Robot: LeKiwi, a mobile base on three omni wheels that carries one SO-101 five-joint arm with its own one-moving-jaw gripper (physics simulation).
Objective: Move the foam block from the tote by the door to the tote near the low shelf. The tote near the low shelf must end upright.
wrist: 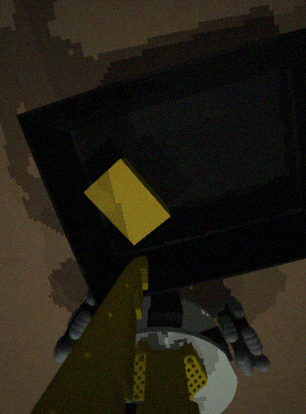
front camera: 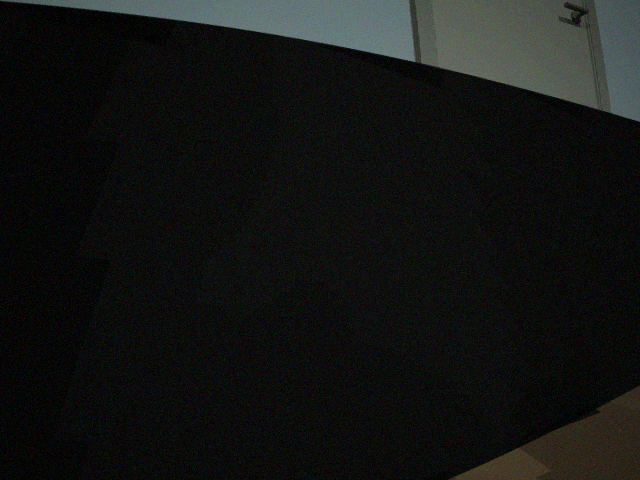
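Where they show: hand at its tool point: (wrist: 147, 268); arm's base at its link origin: (wrist: 163, 355).
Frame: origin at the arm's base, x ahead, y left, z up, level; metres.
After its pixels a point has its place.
Observation:
The yellow foam block (wrist: 127, 202) {x 0.188, y 0.057, z -0.042 m} lies inside a black tote (wrist: 60, 220) {x 0.180, y 0.114, z 0.010 m}, near its left end and the wall nearest the robot, turned at an angle to the walls. In the front camera view the tote's dark wall (front camera: 310, 258) {x 0.110, y 0.000, z -0.034 m} fills most of the picture, with the door behind it. My gripper (wrist: 170, 262) {x 0.204, y 0.030, z 0.116 m} is open: one jaw shows in the wrist view, its tip over the near wall, short of the block; the moving jaw is out of the picture. The gripper does not show in the front camera view. The tote near the low shelf does not show.
A pale door (front camera: 506, 46) {x 1.017, y -0.698, z 0.631 m} with a handle (front camera: 576, 12) {x 1.106, y -1.090, z 0.853 m} stands beyond the tote at the upper right, in a blue wall (front camera: 258, 18) {x 0.832, y 0.127, z 0.600 m}. Brown floor (front camera: 599, 439) {x 0.127, y -0.077, z -0.090 m} (wrist: 150, 25) {x 0.396, y 0.044, z -0.090 m} shows around the tote. My base's round plate (wrist: 222, 377) {x -0.037, y -0.083, z 0.000 m} and two roller wheels (wrist: 242, 335) (wrist: 75, 327) are close to the near wall.

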